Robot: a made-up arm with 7 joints. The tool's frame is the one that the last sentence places. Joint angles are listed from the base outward.
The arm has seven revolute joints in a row. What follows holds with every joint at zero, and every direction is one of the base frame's.
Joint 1 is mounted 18.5 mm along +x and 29.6 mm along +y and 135.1 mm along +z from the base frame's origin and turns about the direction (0, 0.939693, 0.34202), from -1.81 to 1.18 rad.
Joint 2 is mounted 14.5 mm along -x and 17 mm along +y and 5.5 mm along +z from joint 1 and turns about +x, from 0 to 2.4 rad.
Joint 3 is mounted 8.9 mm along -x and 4.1 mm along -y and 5.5 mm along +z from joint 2 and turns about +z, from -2.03 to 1.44 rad.
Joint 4 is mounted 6 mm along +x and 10.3 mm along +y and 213 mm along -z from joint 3 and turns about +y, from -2.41 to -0.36 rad.
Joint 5 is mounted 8.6 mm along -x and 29.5 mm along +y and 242.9 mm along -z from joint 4 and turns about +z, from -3.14 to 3.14 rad.
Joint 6 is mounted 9.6 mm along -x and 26.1 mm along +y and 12 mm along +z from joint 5 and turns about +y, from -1.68 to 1.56 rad.
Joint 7 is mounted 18.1 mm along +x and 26.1 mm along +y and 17.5 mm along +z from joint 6 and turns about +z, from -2.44 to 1.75 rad.
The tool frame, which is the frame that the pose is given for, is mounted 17.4 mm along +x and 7.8 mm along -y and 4.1 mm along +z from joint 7; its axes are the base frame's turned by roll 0.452, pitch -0.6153 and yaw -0.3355 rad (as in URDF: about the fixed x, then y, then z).
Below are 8 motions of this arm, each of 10 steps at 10 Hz.
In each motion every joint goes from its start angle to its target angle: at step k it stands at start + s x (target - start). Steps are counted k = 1, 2, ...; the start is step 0. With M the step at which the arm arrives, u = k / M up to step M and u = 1 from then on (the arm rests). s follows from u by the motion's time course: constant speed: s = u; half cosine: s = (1 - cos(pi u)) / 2; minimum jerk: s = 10 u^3 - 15 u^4 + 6 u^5.
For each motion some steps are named. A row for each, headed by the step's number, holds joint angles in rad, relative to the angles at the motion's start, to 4 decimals.
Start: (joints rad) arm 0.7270 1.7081 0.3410 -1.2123 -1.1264 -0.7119 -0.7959
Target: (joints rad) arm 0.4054 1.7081 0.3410 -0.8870 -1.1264 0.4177 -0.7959
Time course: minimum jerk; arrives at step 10
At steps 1, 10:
1: -0.0028 0.0000 0.0000 0.0028 0.0000 0.0097 0.0000
10: -0.3216 0.0000 0.0000 0.3253 0.0000 1.1296 0.0000

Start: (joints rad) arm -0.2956 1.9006 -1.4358 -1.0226 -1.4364 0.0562 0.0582
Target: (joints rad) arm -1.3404 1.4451 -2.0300 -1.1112 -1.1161 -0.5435 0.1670
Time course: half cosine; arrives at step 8
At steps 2, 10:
2: -0.1530 -0.0667 -0.0870 -0.0130 0.0469 -0.0878 0.0159
10: -1.0448 -0.4555 -0.5942 -0.0886 0.3203 -0.5997 0.1088

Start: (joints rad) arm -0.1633 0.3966 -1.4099 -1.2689 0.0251 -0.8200 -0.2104
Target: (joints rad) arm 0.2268 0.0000 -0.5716 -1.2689 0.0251 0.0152 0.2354
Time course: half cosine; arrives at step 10
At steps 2, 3, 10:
2: 0.0373 -0.0379 0.0801 0.0000 0.0000 0.0798 0.0426
3: 0.0804 -0.0817 0.1728 0.0000 0.0000 0.1721 0.0919
10: 0.3901 -0.3966 0.8383 0.0000 0.0000 0.8352 0.4458

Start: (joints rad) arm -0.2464 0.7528 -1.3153 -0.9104 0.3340 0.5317 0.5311
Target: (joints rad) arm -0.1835 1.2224 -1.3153 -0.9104 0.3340 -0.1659 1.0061
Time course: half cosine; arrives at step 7
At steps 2, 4, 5, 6, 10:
2: 0.0118 0.0884 0.0000 0.0000 0.0000 -0.1313 0.0894
4: 0.0384 0.2870 0.0000 0.0000 0.0000 -0.4264 0.2903
5: 0.0511 0.3812 0.0000 0.0000 0.0000 -0.5663 0.3856
6: 0.0598 0.4463 0.0000 0.0000 0.0000 -0.6631 0.4515
10: 0.0629 0.4696 0.0000 0.0000 0.0000 -0.6976 0.4750

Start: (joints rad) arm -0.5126 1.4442 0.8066 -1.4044 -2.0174 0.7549 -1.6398
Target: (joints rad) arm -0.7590 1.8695 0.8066 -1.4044 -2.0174 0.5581 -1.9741
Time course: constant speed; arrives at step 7
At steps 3, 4, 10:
3: -0.1056 0.1823 0.0000 0.0000 0.0000 -0.0843 -0.1433
4: -0.1408 0.2430 0.0000 0.0000 0.0000 -0.1125 -0.1910
10: -0.2464 0.4253 0.0000 0.0000 0.0000 -0.1968 -0.3343

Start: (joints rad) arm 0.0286 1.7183 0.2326 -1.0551 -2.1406 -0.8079 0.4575
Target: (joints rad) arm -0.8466 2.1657 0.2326 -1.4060 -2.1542 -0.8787 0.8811
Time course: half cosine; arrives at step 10
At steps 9, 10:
9: -0.8538 0.4365 0.0000 -0.3423 -0.0133 -0.0691 0.4132
10: -0.8752 0.4474 0.0000 -0.3509 -0.0136 -0.0708 0.4236

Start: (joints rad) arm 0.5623 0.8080 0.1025 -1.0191 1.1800 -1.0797 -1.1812
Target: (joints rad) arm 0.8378 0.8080 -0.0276 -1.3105 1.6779 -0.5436 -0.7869
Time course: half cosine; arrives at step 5
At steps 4, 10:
4: 0.2492 0.0000 -0.1177 -0.2636 0.4504 0.4849 0.3566
10: 0.2755 0.0000 -0.1301 -0.2914 0.4979 0.5361 0.3943

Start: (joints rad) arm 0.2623 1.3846 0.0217 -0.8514 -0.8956 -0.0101 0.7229
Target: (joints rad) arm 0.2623 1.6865 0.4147 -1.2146 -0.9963 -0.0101 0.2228
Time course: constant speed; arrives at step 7
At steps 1, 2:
1: 0.0000 0.0431 0.0561 -0.0519 -0.0144 0.0000 -0.0714
2: 0.0000 0.0863 0.1123 -0.1038 -0.0288 0.0000 -0.1429

